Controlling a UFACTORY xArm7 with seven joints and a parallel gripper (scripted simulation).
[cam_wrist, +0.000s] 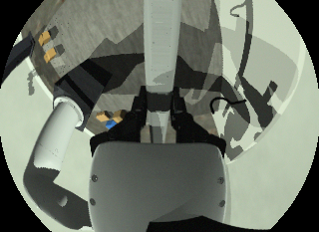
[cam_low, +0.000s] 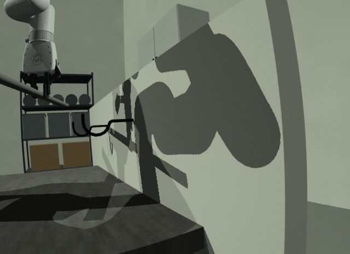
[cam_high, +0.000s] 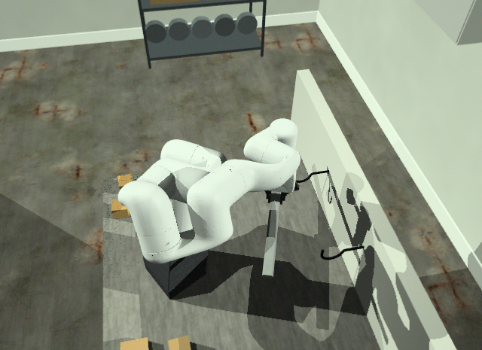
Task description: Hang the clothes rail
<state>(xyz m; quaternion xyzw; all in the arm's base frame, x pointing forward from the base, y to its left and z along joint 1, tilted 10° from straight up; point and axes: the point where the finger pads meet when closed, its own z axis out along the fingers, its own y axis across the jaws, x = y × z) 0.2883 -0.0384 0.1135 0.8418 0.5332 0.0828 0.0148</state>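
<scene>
The clothes rail is 10 mm below my hand. Also, from my hand: pale wall panel 270 mm ahead, 30 mm to the right, 520 mm below.
</scene>
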